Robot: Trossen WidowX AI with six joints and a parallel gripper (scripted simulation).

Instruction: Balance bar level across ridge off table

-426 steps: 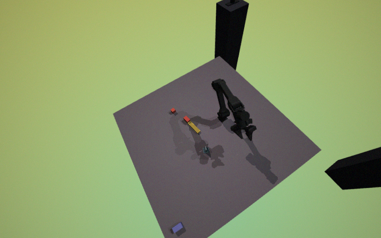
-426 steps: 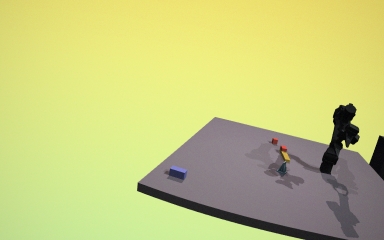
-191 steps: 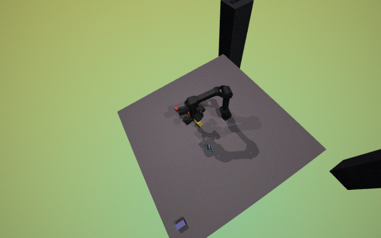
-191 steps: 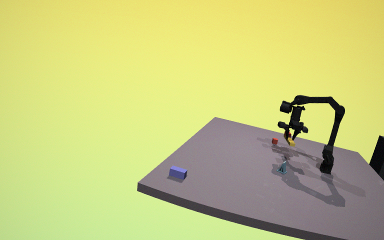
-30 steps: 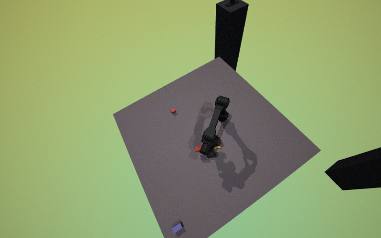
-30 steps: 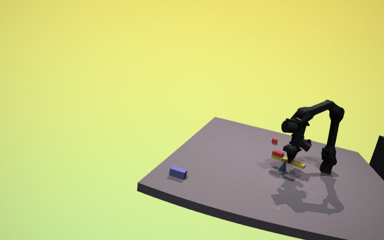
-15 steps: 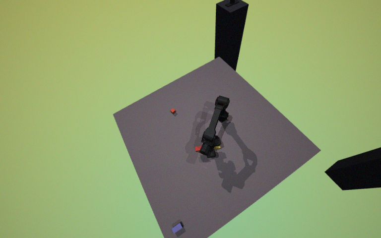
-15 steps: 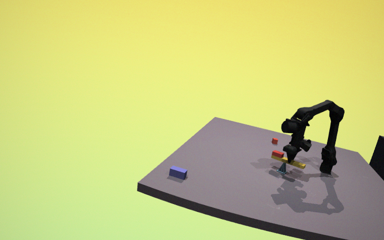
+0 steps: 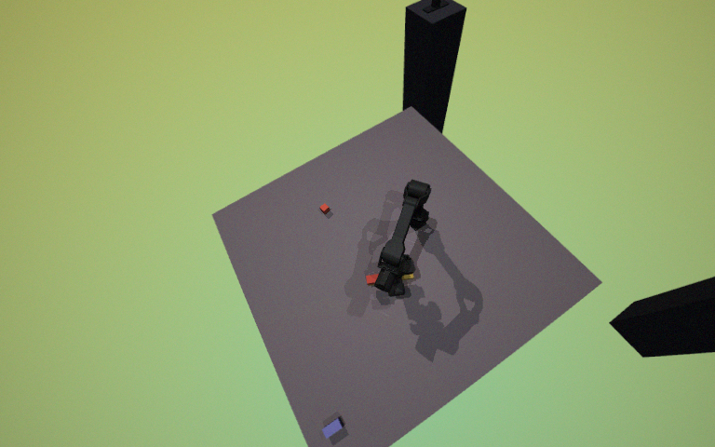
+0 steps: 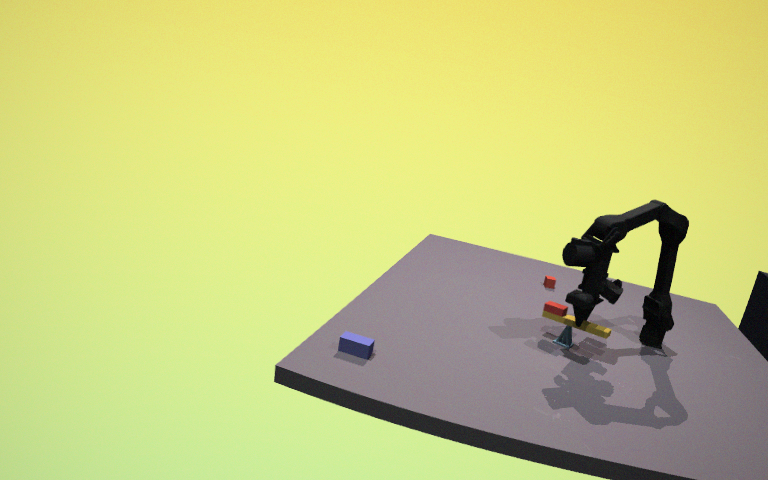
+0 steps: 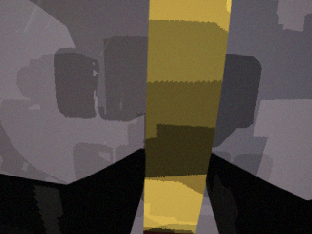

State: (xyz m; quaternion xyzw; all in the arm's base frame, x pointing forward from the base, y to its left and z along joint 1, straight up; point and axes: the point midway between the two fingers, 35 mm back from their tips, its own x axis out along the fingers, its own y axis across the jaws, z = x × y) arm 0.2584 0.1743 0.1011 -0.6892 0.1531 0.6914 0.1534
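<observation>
Now: gripper tip 3 cm short of the teal ridge, 1 cm to the left of it and 4 cm above it. Round my gripper tip: blue block (48 cm ahead, 33 cm to the left, 5 cm below); then small red cube (7 cm ahead, 49 cm to the right, 5 cm below).
</observation>
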